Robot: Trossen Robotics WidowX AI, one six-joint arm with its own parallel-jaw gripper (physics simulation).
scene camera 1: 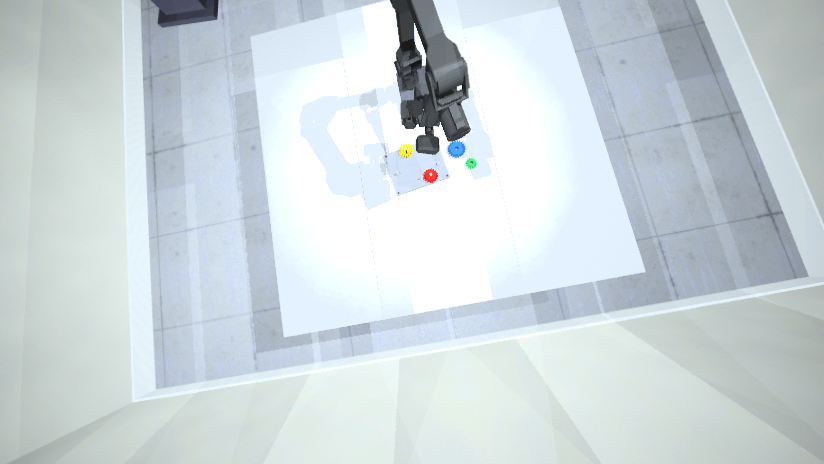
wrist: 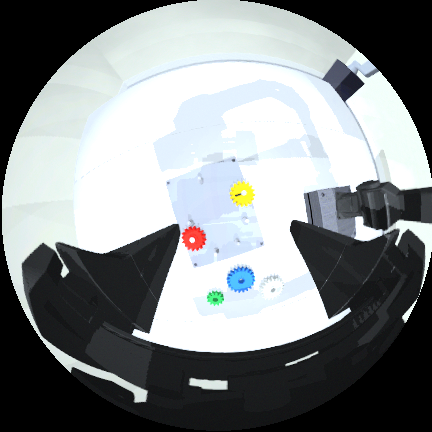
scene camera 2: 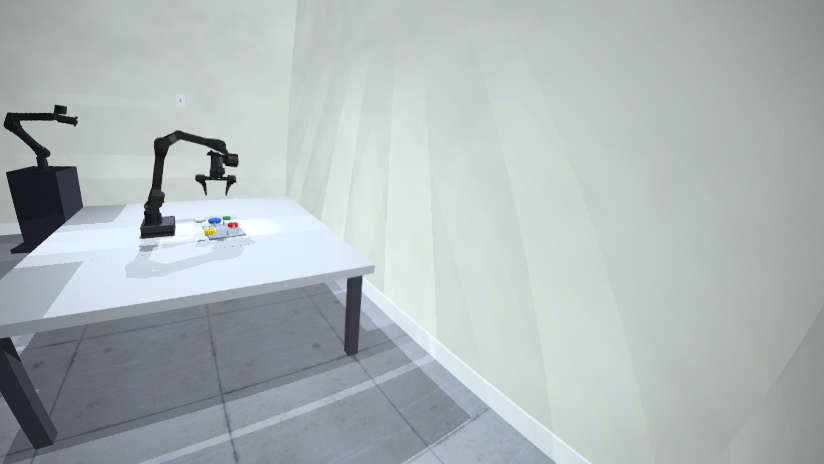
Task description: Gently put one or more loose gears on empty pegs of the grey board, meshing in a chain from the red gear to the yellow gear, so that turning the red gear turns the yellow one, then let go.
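Frame: origin at the arm's base, x left, y back, z up, level; metres.
Seen in the pictures: gripper, fingertip midpoint: (scene camera 1: pixel 417 135) (wrist: pixel 236 227) (scene camera 2: pixel 216 195); arm's base at its link origin: (scene camera 1: pixel 410 81) (wrist: pixel 343 205) (scene camera 2: pixel 153 223).
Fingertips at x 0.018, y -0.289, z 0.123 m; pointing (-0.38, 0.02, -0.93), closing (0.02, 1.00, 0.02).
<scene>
Pixels of each thing's middle, then the offset from my fingertips to it. "spot": a spot on its surface instead. Level surfaces: height alone.
- grey board at the middle of its body: (wrist: pixel 216 211) (scene camera 1: pixel 415 163) (scene camera 2: pixel 222 228) dx -0.015, dy -0.020, dz -0.163 m
- red gear at a spot on its surface: (wrist: pixel 193 239) (scene camera 1: pixel 430 173) (scene camera 2: pixel 232 222) spot: dx +0.039, dy -0.067, dz -0.148 m
- yellow gear at a spot on its surface: (wrist: pixel 242 193) (scene camera 1: pixel 406 149) (scene camera 2: pixel 209 228) spot: dx -0.048, dy +0.034, dz -0.148 m
- peg at the middle of its body: (wrist: pixel 199 179) dx -0.085, dy -0.052, dz -0.160 m
- blue gear at the middle of its body: (wrist: pixel 240 278) (scene camera 1: pixel 456 149) (scene camera 2: pixel 214 220) dx +0.142, dy +0.028, dz -0.170 m
- small green gear at the middle of its body: (wrist: pixel 215 297) (scene camera 1: pixel 471 163) (scene camera 2: pixel 226 217) dx +0.192, dy -0.033, dz -0.170 m
- white gear at the middle of its body: (wrist: pixel 271 288) (scene camera 2: pixel 200 219) dx +0.180, dy +0.108, dz -0.170 m
- white table at its surface level: dz -0.179 m
The grey board (scene camera 1: pixel 412 172) (wrist: pixel 215 202) lies flat on the table. The red gear (scene camera 1: pixel 430 175) (scene camera 2: pixel 232 224) (wrist: pixel 193 239) and the yellow gear (scene camera 1: pixel 405 151) (scene camera 2: pixel 209 231) (wrist: pixel 242 193) sit on its pegs, apart from each other. Several pegs stand bare, such as one peg (wrist: pixel 200 178) at the far end. Loose on the table beside the board lie the blue gear (scene camera 1: pixel 456 149) (scene camera 2: pixel 214 220) (wrist: pixel 241 279), the small green gear (scene camera 1: pixel 471 163) (scene camera 2: pixel 226 217) (wrist: pixel 215 298) and the white gear (scene camera 2: pixel 199 219) (wrist: pixel 272 286). My gripper (scene camera 2: pixel 215 193) (wrist: pixel 236 227) is open and empty, high above the board and gears.
The white table (scene camera 1: pixel 547 230) (scene camera 2: pixel 276 253) carries the arm's base (scene camera 2: pixel 157 226) (wrist: pixel 331 210), close to the board. A second arm (scene camera 2: pixel 28 117) stands on a dark pedestal (scene camera 2: pixel 43 201) behind the table. A pale wall (scene camera 2: pixel 518 172) rises beyond the table.
</scene>
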